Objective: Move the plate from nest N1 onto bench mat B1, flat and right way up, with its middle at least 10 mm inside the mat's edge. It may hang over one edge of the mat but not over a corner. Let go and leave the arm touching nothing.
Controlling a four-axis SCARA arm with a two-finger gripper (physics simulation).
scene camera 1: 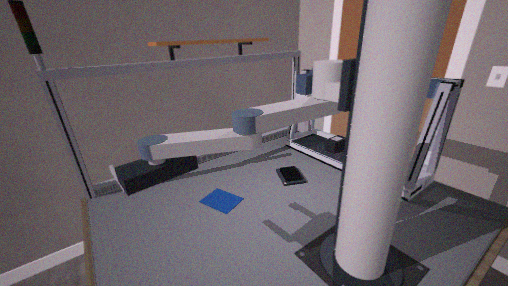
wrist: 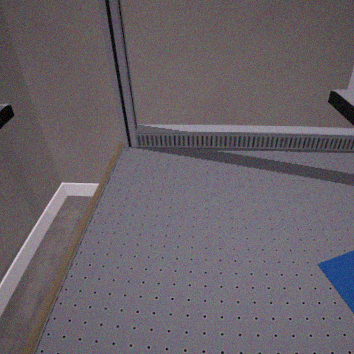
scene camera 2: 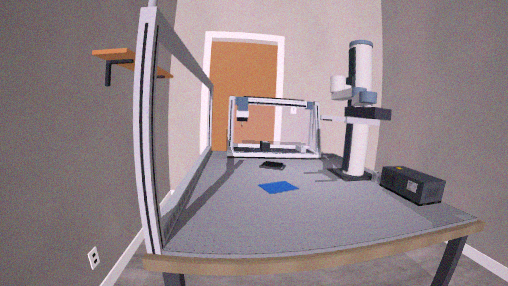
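Where they show: gripper, fingertip midpoint: (wrist: 166, 80) (scene camera 2: 332, 118); arm's base, origin of the base link: (scene camera 1: 357, 263) (scene camera 2: 352, 175).
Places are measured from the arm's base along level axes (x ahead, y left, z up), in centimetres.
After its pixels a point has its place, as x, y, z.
Note:
The black plate (scene camera 1: 291, 174) {51.2, -18.4, 3.7} (scene camera 2: 273, 164) {53.3, -15.4, 3.9} lies flat, seemingly seated in the low dark grey nest N1 (scene camera 1: 296, 183) {45.2, -16.2, 1.9}. Its details are too small to read. Bench mat B1 (scene camera 1: 221, 200) {57.3, 20.8, 1.5} (scene camera 2: 278, 187) {57.8, 21.8, 1.5} is a flat blue square on the table, with nothing on it. One corner of it shows at the right of the wrist view (wrist: 342, 275) {60.9, 26.0, 1.5}. My gripper (scene camera 2: 334, 120) {47.2, 51.0, 37.5} (wrist: 166, 80) {47.2, 51.0, 37.5} is wide open and empty, raised above the table and apart from plate and mat. In scene camera 1 its dark body hides most of the fingers.
The arm's white column (scene camera 1: 385, 150) {-4.5, 6.0, 45.4} (scene camera 2: 355, 145) {4.8, 5.7, 21.7} stands on the table. A gantry frame (scene camera 2: 275, 156) {45.7, -44.9, 3.2} stands beyond the nest. A black box (scene camera 2: 412, 185) {-3.2, 48.9, 9.4} sits near the column. A metal frame post (scene camera 1: 67, 135) {100.4, 70.5, 34.5} (scene camera 2: 145, 130) {101.2, 72.5, 33.2} (wrist: 121, 75) {100.4, 69.6, 21.4} rises at a table corner.

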